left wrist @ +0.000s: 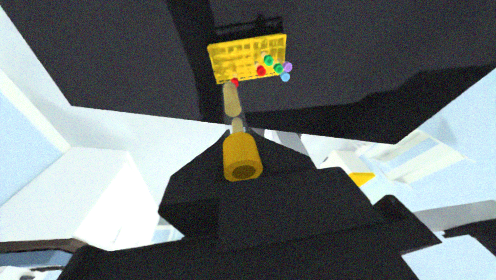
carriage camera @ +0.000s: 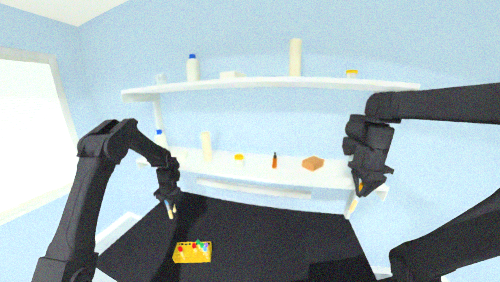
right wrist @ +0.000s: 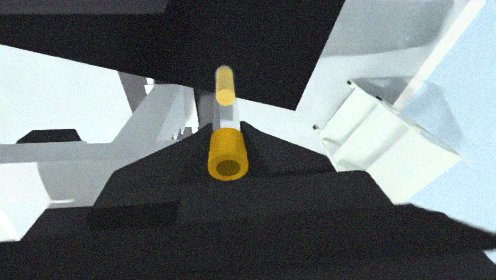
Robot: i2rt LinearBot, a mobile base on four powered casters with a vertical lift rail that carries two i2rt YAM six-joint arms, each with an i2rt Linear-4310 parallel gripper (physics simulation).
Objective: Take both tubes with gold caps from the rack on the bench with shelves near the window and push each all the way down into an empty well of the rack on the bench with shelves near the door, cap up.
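Places are measured from the left arm's base along level axes (x left, y back, z up), in metres.
Pixels of known places: left gripper, between the fingertips: [left wrist: 238,133] [carriage camera: 171,208]; right gripper, between the fingertips: [carriage camera: 360,196] [right wrist: 227,130]; right arm's base, origin of its link: [left wrist: 480,227].
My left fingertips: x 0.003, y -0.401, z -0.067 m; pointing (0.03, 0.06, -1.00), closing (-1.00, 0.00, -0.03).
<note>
For each thing: its top centre in the pictures, then the offset to it from my left fingertips. "*": a spot on its surface instead. Level surfaces: height alone.
- yellow rack, centre of its top: [left wrist: 248,61] [carriage camera: 192,249] dy +0.003, dx -0.044, dz -0.301 m
- blue-capped tube, centre of its top: [carriage camera: 166,200] dy +0.015, dx +0.000, dz +0.063 m
- black bench top, height of its surface: dz -0.358 m
- lower shelf, height of its surface: dz +0.099 m
- yellow-lidded jar, a spot on its surface: [carriage camera: 239,160] * dy -0.221, dx -0.319, dz +0.141 m
- dropper bottle, a spot on its surface: [carriage camera: 274,161] * dy -0.196, dx -0.508, dz +0.141 m
- orange-brown block, a spot on its surface: [carriage camera: 313,163] * dy -0.157, dx -0.715, dz +0.139 m
- window, a spot on its surface: [carriage camera: 30,130] * dy -0.423, dx +1.541, dz +0.321 m
My left gripper [carriage camera: 170,200] [left wrist: 238,133] is shut on a gold-capped tube [left wrist: 242,155], well above the yellow rack [carriage camera: 192,257] [left wrist: 220,48]. Two pale tube bodies hang below these fingers in the carriage view; a blue-capped tube [carriage camera: 170,212] seems to hang beside the gold-capped one, its contact with the fingers unclear. My right gripper [carriage camera: 358,194] [right wrist: 227,130] is shut on the other gold-capped tube [carriage camera: 354,204] [right wrist: 228,155], cap toward the wrist, at the right of the picture. The rack holds several tubes with red, green, purple and light blue caps. The other rack does not show.
The rack stands on the black bench top [carriage camera: 260,235]. A lower shelf [carriage camera: 225,170] behind carries bottles, a yellow-lidded jar [carriage camera: 239,160], a dropper bottle [carriage camera: 274,161] and an orange-brown block [carriage camera: 313,163]. An upper shelf [carriage camera: 270,84] is above. A window [carriage camera: 30,130] is at left.
</note>
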